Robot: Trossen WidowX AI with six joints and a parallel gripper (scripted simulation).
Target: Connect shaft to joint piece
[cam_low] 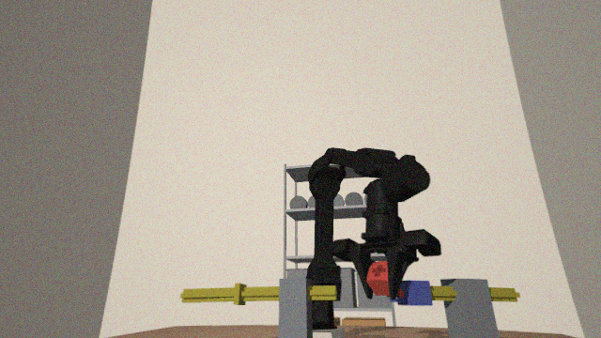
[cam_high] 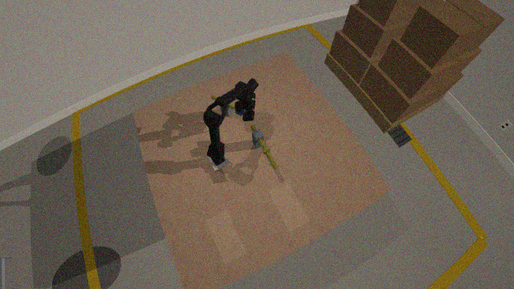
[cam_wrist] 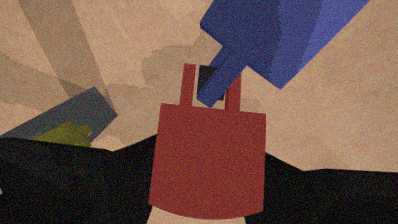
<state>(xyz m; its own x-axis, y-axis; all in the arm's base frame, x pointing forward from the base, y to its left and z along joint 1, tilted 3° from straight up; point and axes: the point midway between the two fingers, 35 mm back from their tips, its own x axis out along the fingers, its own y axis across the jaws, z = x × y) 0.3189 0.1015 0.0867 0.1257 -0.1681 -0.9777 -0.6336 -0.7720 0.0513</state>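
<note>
My gripper tip is now 2 cm past the red joint piece, 1 cm to the right of it and 3 cm below it.
</note>
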